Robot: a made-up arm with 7 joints. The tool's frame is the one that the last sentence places. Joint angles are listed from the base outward.
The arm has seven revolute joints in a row. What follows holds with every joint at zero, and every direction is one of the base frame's.
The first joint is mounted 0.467 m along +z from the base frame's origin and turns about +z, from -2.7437 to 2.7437 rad.
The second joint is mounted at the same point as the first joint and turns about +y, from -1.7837 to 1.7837 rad.
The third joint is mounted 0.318 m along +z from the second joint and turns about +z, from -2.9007 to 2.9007 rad.
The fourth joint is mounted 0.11 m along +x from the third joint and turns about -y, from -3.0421 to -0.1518 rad.
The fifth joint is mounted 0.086 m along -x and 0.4 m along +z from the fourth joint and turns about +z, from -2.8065 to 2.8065 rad.
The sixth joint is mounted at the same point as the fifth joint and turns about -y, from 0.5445 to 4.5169 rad.
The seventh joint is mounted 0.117 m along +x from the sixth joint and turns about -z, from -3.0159 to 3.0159 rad.
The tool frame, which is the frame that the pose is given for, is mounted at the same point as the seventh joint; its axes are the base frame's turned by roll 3.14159, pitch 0 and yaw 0 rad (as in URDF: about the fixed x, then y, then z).
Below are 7 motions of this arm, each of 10 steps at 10 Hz.
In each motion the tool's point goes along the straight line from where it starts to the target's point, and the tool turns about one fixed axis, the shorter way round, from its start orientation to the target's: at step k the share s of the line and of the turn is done. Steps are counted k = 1, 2, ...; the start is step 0. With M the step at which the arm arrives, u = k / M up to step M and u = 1 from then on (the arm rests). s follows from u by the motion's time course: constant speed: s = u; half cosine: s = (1 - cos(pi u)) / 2; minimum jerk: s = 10 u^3 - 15 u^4 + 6 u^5.
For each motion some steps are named. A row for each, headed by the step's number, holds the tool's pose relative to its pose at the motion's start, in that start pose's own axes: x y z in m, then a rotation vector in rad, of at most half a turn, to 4 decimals.
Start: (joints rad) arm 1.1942 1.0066 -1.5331 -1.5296 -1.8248 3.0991 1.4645
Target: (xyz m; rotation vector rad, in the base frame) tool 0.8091 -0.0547 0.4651 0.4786 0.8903 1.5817
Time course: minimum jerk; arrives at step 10
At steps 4, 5, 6, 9, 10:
4: -0.0584 -0.0226 0.0809 -0.1967 0.2090 -0.0489
5: -0.0920 -0.0356 0.1275 -0.3098 0.3293 -0.0771
6: -0.1256 -0.0486 0.1740 -0.4229 0.4495 -0.1052
9: -0.1825 -0.0705 0.2528 -0.6143 0.6529 -0.1529
10: -0.1840 -0.0711 0.2550 -0.6196 0.6585 -0.1542

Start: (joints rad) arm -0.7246 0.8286 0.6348 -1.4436 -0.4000 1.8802 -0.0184
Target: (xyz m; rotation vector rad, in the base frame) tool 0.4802 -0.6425 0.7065 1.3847 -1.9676 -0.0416
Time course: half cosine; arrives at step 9
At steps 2, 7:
2: -0.0386 0.0508 -0.0279 -0.0858 0.0251 0.2230
7: -0.2917 0.3834 -0.2108 -0.6479 0.1892 1.6832

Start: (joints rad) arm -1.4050 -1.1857 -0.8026 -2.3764 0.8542 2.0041 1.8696
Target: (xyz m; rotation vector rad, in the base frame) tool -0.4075 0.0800 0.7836 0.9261 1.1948 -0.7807
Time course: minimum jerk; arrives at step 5
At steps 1, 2, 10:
1: 0.0017 0.0095 -0.0107 0.0200 -0.0039 -0.0005
2: 0.0096 0.0521 -0.0588 0.1094 -0.0213 -0.0028
10: 0.0301 0.1640 -0.1852 0.3448 -0.0671 -0.0089

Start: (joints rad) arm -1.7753 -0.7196 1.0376 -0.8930 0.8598 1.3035 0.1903
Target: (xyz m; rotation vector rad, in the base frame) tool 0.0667 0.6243 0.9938 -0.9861 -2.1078 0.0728
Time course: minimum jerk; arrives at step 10
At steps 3, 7, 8, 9, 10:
3: -0.0816 -0.0473 -0.0244 0.2753 -0.0732 -0.3298
7: -0.4185 -0.2430 -0.1254 1.4131 -0.3755 -1.6923
8: -0.4711 -0.2735 -0.1411 1.5906 -0.4226 -1.9050
9: -0.4958 -0.2878 -0.1485 1.6740 -0.4448 -2.0048
10: -0.5001 -0.2903 -0.1498 1.6884 -0.4486 -2.0221

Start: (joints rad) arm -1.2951 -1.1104 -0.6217 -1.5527 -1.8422 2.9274 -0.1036
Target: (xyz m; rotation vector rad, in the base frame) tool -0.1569 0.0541 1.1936 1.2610 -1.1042 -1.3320
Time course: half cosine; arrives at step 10
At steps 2, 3, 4, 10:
2: 0.0115 0.0070 0.0013 0.0447 -0.0688 -0.0918
3: 0.0249 0.0152 0.0029 0.0965 -0.1485 -0.1982
4: 0.0417 0.0255 0.0049 0.1618 -0.2488 -0.3322
10: 0.1208 0.0737 0.0141 0.4682 -0.7203 -0.9616

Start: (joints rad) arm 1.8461 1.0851 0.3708 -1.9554 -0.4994 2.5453 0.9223
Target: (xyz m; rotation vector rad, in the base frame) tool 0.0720 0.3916 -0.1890 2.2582 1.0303 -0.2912
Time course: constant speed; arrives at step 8
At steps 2, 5, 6, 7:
2: 0.0132 0.1056 0.0922 -0.0065 -0.0825 0.1871
5: 0.0331 0.2639 0.2306 -0.0164 -0.2062 0.4678
6: 0.0397 0.3167 0.2767 -0.0196 -0.2474 0.5613
7: 0.0464 0.3694 0.3228 -0.0229 -0.2886 0.6549

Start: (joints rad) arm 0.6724 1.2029 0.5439 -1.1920 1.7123 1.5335 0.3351
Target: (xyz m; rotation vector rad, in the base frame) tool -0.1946 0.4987 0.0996 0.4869 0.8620 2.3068
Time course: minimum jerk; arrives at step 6
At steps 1, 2, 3, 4, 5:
1: 0.0013 0.0212 0.0054 0.0313 -0.0301 0.0287
2: 0.0078 0.1256 0.0320 0.1851 -0.1778 0.1698
3: 0.0186 0.2993 0.0763 0.4411 -0.4236 0.4046
4: 0.0295 0.4730 0.1205 0.6970 -0.6695 0.6394
5: 0.0360 0.5774 0.1471 0.8508 -0.8172 0.7806

